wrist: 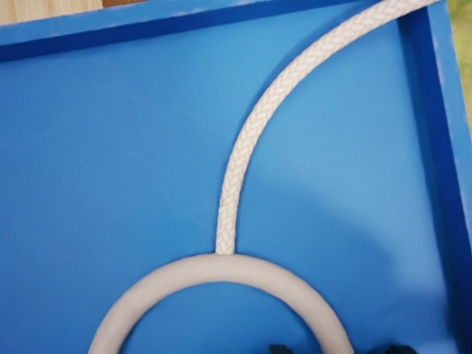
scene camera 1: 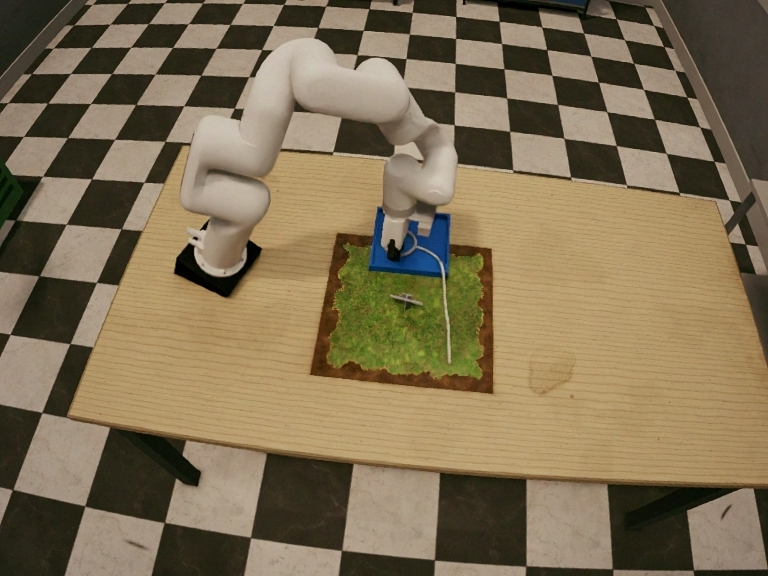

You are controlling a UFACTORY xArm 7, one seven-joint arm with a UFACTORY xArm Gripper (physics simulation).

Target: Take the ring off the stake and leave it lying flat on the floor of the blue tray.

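Pixels of known places: gripper, fingertip midpoint: (scene camera 1: 395,253); arm's base at its link origin: (scene camera 1: 220,252).
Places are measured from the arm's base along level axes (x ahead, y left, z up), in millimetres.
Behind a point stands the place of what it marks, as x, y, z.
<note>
The pale ring (scene camera 1: 415,239) @[456, 152, -43] (wrist: 220,267) @[457, 135, -43] is off the stake and looks flat, at the floor of the blue tray (scene camera 1: 406,270) @[445, 52, -43] (wrist: 100,24) @[537, 162, -37]. Any small gap under it cannot be made out. A white braided rope (scene camera 1: 446,303) @[550, -19, -52] (wrist: 255,122) @[502, 118, -45] is joined to the ring and runs over the tray's edge. My gripper (scene camera 1: 393,250) @[412, 103, -49] (wrist: 340,349) @[412, 103, -49] is low inside the tray. Its dark fingertips stand apart at the bottom of the wrist view, one on each side of the ring's band. The grey stake (scene camera 1: 406,300) @[456, -51, -14] with its crosspiece stands on the grass mat.
The grass mat (scene camera 1: 372,334) @[390, -126, -58] with a brown border lies in front of the tray, and the rope's far end rests on it. The tray's raised walls surround my fingers. The wooden table (scene camera 1: 620,297) @[991, 74, -58] extends on both sides.
</note>
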